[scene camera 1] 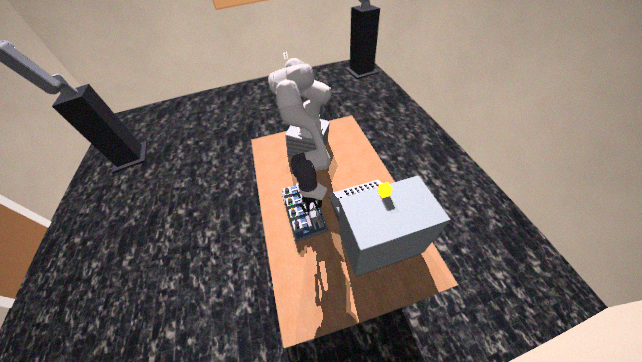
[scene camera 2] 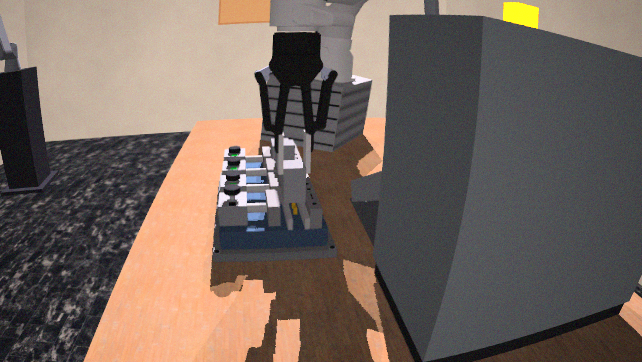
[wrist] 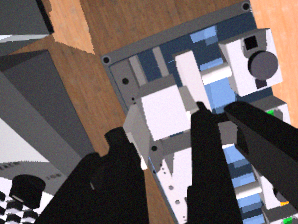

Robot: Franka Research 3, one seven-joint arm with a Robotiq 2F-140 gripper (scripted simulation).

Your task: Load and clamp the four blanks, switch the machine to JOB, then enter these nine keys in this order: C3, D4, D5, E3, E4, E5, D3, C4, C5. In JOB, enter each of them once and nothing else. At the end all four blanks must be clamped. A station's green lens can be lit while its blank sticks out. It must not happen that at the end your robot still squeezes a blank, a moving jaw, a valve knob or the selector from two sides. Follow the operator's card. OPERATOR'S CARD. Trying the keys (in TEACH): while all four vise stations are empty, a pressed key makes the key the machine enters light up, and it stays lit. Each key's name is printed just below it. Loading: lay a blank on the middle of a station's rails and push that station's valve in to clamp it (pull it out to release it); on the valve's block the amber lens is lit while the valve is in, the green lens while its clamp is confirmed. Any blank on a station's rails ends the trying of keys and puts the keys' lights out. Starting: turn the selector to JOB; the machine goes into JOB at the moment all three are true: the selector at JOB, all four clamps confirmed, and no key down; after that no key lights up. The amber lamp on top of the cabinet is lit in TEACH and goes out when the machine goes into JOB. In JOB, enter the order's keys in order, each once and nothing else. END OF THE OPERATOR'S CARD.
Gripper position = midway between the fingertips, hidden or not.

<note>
In view: the gripper (scene camera 2: 293,171), a grey blank (scene camera 2: 294,171) and a grey blank (wrist: 176,150).
The gripper is seen too in the wrist view (wrist: 163,109).
</note>
